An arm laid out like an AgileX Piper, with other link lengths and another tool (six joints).
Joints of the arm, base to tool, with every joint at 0 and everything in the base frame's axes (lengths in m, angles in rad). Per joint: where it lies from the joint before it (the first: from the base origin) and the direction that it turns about. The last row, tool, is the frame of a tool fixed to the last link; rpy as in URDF.
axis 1: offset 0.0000 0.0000 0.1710 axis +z
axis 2: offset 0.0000 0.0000 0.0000 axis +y
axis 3: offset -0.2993 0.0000 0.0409 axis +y
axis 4: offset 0.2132 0.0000 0.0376 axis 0.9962 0 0.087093
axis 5: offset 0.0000 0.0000 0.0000 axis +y
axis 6: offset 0.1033 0.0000 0.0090 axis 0.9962 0 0.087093
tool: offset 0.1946 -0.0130 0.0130 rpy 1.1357 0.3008 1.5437
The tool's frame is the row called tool.
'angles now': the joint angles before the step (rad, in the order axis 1, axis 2, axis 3, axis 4, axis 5, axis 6). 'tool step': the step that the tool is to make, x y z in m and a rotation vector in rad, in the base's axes. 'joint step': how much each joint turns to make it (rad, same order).
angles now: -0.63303 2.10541 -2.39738 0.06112 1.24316 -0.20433
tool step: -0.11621 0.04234 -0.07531 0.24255 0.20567 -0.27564
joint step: -0.03175 -0.22445 0.53021 -0.07390 0.00000 0.26671
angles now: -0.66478 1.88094 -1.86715 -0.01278 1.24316 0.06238
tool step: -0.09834 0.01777 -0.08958 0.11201 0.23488 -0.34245
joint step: -0.01826 -0.00470 0.35047 -0.15308 -0.06043 0.35723
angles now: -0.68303 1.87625 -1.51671 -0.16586 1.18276 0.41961
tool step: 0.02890 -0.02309 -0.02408 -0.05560 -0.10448 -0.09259
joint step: -0.00705 0.04926 0.05034 -0.00893 -0.20019 0.12363
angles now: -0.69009 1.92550 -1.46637 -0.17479 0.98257 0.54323
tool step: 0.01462 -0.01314 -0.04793 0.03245 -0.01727 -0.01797
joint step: -0.02759 0.12531 0.00211 0.03212 -0.12184 -0.00589
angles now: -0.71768 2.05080 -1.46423 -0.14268 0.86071 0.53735
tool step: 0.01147 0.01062 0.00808 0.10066 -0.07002 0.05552
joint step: -0.06127 0.00119 -0.05990 0.18648 0.06809 -0.20860
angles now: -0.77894 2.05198 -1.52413 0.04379 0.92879 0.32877
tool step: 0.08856 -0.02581 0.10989 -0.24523 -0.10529 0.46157
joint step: 0.08245 0.00117 -0.41858 0.01002 0.18885 -0.39181
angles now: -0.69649 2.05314 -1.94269 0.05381 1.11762 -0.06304
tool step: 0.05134 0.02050 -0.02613 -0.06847 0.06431 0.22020
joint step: 0.11340 0.13168 -0.13079 -0.04579 0.01305 -0.11560
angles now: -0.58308 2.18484 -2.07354 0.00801 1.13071 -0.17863
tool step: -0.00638 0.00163 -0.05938 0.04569 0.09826 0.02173
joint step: 0.00010 0.11145 0.00000 -0.00801 -0.00418 -0.02246
